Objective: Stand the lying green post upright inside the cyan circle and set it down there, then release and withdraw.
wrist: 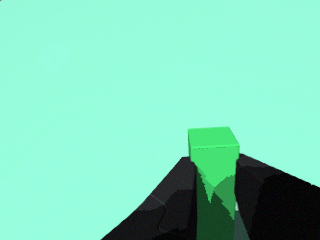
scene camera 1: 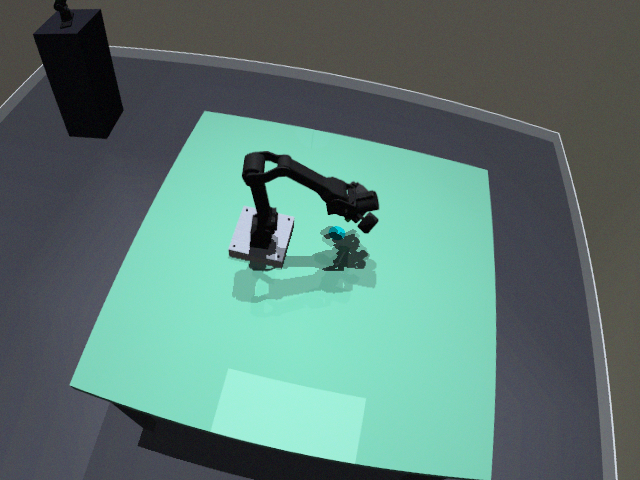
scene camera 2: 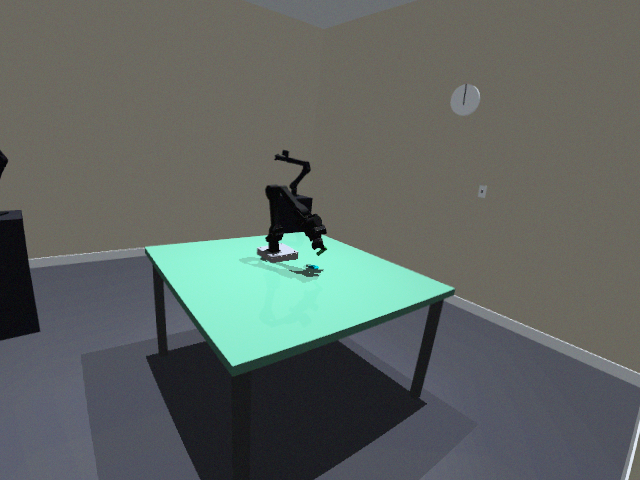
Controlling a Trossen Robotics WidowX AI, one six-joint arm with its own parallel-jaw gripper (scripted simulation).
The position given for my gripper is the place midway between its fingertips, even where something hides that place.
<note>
My gripper (wrist: 211, 166) carries a green post.
</note>
